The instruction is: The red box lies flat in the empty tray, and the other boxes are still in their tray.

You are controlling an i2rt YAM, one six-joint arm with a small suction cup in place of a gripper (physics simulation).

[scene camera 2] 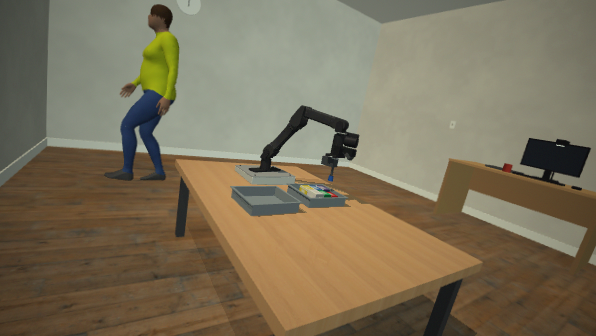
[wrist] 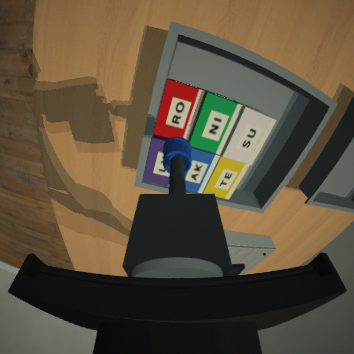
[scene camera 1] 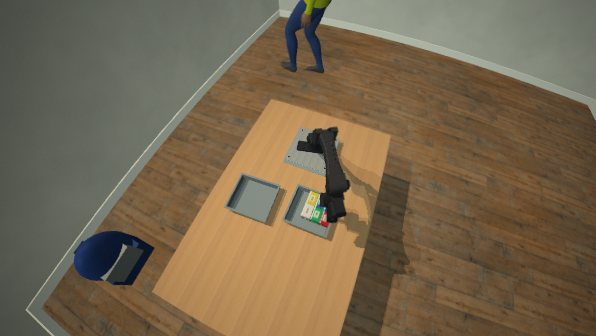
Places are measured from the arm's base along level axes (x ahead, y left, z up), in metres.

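Pixels of known places: hand at its tool point: (scene camera 2: 330,180) (wrist: 176,149); arm's base at its link origin: (scene camera 2: 265,170) (scene camera 1: 313,148).
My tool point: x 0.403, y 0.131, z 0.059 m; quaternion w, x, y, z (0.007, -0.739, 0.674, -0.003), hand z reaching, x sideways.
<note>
For each thing: its top centre in the pictures, then the offset to it from my tool point. Level surfaces: height alone.
- filled tray at its top centre: (wrist: 235,143) (scene camera 2: 317,190) (scene camera 1: 311,209) dx -0.010, dy -0.081, dz -0.054 m
- purple box at its top centre: (wrist: 163,164) dx -0.055, dy +0.016, dz -0.059 m
- blue box at its top centre: (wrist: 195,172) dx -0.065, dy -0.035, dz -0.060 m
- red box at its top centre: (wrist: 177,112) (scene camera 1: 325,218) dx +0.020, dy +0.001, dz -0.070 m
- green box at its top centre: (wrist: 214,125) (scene camera 1: 316,214) dx +0.010, dy -0.049, dz -0.061 m
- white box at its top centre: (wrist: 248,138) (scene camera 2: 315,191) (scene camera 1: 307,210) dx +0.000, dy -0.100, dz -0.056 m
- yellow box at its top centre: (wrist: 225,179) (scene camera 1: 312,198) dx -0.075, dy -0.085, dz -0.060 m
- grey tray at its top centre: (scene camera 2: 265,194) (scene camera 1: 252,196) dx -0.023, dy -0.409, dz -0.054 m
- wooden table at its surface level: dz -0.104 m
My suction cup (scene camera 2: 330,178) (wrist: 177,155) is blue, bears nothing and hangs above the filled tray (scene camera 2: 327,202) (wrist: 215,70); in scene camera 1 the arm hides it. In the wrist view it overlaps the purple box (wrist: 151,167) and blue box (wrist: 197,172). The red box (scene camera 1: 325,220) (wrist: 182,92), marked RO, lies flat at a corner of the group, beside the green box (scene camera 1: 317,215) (wrist: 216,122). The white box (scene camera 1: 306,210) (wrist: 250,136) and yellow box (scene camera 1: 313,196) (wrist: 226,179) lie there too. The other grey tray (scene camera 1: 252,199) (scene camera 2: 275,207) is empty.
The arm's grey base plate (scene camera 1: 299,158) (scene camera 2: 272,178) stands behind the trays on the wooden table (scene camera 1: 240,270) (scene camera 2: 350,260). A person (scene camera 1: 312,35) (scene camera 2: 159,65) stands beyond the table. A blue rounded object (scene camera 1: 102,256) shows left of the table. A desk with a monitor (scene camera 2: 555,159) stands at the right.
</note>
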